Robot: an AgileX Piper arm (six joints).
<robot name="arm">
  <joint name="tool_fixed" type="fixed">
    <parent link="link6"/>
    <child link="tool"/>
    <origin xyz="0 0 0" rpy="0 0 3.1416"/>
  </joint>
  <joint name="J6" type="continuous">
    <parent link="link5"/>
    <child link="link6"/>
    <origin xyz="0 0.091 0" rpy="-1.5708 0 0"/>
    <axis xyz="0 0 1"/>
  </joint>
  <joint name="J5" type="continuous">
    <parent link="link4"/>
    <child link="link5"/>
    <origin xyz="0 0 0" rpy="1.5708 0 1.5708"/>
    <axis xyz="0 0 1"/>
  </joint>
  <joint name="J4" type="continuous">
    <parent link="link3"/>
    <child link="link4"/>
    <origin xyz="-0.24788 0.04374 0" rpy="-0.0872 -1.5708 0"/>
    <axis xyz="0 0 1"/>
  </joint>
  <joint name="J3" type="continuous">
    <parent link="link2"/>
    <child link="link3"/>
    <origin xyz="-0.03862 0.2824 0" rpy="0 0 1.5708"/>
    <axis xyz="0 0 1"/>
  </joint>
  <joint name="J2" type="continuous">
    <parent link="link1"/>
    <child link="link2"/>
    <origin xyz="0 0 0" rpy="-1.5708 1.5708 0"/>
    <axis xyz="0 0 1"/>
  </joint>
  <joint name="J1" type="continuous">
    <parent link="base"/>
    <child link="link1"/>
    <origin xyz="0 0 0.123"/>
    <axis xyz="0 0 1"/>
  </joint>
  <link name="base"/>
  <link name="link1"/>
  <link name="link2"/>
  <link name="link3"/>
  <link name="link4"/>
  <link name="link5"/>
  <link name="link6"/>
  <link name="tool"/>
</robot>
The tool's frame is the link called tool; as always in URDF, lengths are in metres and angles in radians. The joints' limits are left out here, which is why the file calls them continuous.
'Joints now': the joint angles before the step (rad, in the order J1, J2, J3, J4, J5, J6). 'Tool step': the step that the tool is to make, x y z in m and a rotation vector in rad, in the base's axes. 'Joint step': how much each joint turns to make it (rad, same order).
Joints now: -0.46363, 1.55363, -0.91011, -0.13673, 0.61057, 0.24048
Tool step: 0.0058, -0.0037, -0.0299, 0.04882, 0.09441, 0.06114
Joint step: -0.01015, 0.09950, 0.00010, 0.04515, -0.00005, -0.10372
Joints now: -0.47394, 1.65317, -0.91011, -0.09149, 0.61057, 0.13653
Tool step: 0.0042, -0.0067, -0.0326, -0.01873, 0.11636, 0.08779
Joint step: 0.00001, 0.11126, -0.00233, -0.08244, -0.01650, -0.03357
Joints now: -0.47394, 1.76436, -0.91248, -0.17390, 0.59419, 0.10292
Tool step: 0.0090, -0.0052, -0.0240, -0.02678, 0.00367, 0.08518
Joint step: -0.00004, 0.08474, -0.00217, -0.04280, -0.09761, -0.04257
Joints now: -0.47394, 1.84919, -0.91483, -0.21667, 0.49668, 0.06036
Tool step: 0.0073, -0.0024, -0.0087, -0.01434, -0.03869, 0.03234
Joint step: 0.00006, 0.03494, -0.00470, -0.00373, -0.07488, -0.01963
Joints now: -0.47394, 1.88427, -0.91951, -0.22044, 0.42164, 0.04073
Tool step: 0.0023, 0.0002, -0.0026, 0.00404, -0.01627, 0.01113
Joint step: -0.00006, 0.00956, -0.00023, 0.02309, -0.02473, -0.02694
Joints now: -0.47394, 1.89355, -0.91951, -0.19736, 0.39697, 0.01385
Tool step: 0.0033, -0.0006, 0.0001, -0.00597, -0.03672, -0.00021
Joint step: -0.00004, 0.00257, 0.00021, 0.01070, -0.03915, -0.00360
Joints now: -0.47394, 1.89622, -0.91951, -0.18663, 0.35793, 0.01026
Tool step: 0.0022, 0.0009, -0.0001, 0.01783, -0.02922, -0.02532
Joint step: 0.00020, 0.00168, -0.00010, 0.04758, -0.02026, -0.00996
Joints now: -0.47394, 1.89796, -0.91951, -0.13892, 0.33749, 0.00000
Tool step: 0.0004, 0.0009, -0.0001, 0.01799, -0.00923, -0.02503
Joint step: 0.00007, 0.00016, -0.00014, 0.03209, -0.00002, 0.00015
